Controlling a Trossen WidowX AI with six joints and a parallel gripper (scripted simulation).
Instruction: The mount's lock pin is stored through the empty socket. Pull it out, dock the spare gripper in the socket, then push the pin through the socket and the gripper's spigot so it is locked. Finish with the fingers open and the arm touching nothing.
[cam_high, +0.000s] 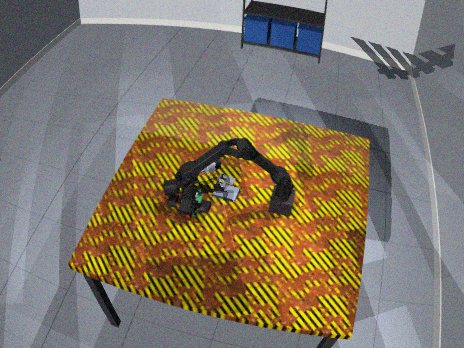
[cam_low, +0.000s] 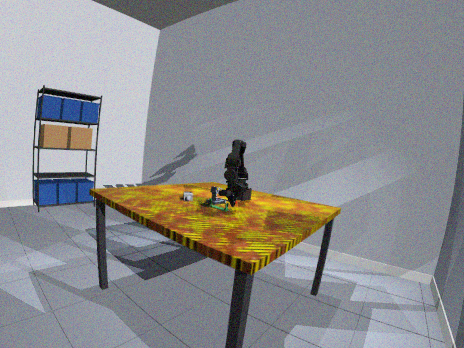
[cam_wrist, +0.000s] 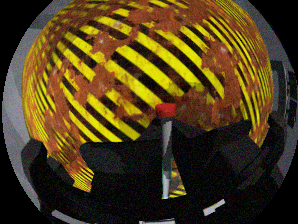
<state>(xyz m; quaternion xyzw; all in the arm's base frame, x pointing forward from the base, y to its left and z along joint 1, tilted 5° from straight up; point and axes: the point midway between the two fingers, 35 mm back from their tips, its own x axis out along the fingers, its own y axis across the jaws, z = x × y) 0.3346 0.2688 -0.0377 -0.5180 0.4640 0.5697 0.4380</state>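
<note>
My gripper tip is 100 mm to the left of the green cradle, 20 mm short of it and 10 mm above it. From my gripper tip the other things lie so: spare gripper (340 mm to the right, 80 mm ahead, 10 mm below); grey mount (230 mm to the right, 60 mm behind, 20 mm above).
</note>
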